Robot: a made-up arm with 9 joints. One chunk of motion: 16 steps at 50 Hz.
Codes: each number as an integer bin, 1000 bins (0 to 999) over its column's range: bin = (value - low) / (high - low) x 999, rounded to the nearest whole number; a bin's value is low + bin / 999 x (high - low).
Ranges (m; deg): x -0.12..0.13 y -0.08..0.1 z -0.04..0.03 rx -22..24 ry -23..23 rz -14..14
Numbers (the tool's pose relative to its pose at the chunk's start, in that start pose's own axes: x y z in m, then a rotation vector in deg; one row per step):
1: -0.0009 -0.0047 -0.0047 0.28 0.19 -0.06
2: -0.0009 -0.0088 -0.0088 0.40 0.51 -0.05
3: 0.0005 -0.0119 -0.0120 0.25 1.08 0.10
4: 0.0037 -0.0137 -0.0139 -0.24 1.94 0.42
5: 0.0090 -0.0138 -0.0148 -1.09 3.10 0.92
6: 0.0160 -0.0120 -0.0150 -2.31 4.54 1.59
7: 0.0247 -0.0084 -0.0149 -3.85 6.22 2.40
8: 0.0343 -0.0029 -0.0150 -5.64 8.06 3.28
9: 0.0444 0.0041 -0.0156 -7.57 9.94 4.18
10: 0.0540 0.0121 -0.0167 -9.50 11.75 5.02
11: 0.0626 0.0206 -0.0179 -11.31 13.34 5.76
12: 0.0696 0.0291 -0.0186 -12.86 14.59 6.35
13: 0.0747 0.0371 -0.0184 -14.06 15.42 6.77
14: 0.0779 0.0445 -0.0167 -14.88 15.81 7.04
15: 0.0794 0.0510 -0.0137 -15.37 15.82 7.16
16: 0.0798 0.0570 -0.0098 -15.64 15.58 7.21
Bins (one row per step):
1: 476 418 504 484 504 497
2: 476 395 445 486 511 498
3: 482 378 400 483 523 503
4: 494 368 372 473 542 514
5: 515 367 360 454 567 532
6: 543 377 357 428 598 556
7: 578 397 358 394 635 585
8: 617 428 357 355 675 617
9: 657 467 348 313 715 649
10: 695 511 333 271 755 679
11: 730 558 315 232 789 705
12: 758 606 305 198 816 726
13: 778 650 308 172 834 741
14: 791 691 333 155 843 751
15: 797 727 375 144 843 755
16: 798 760 431 138 838 757

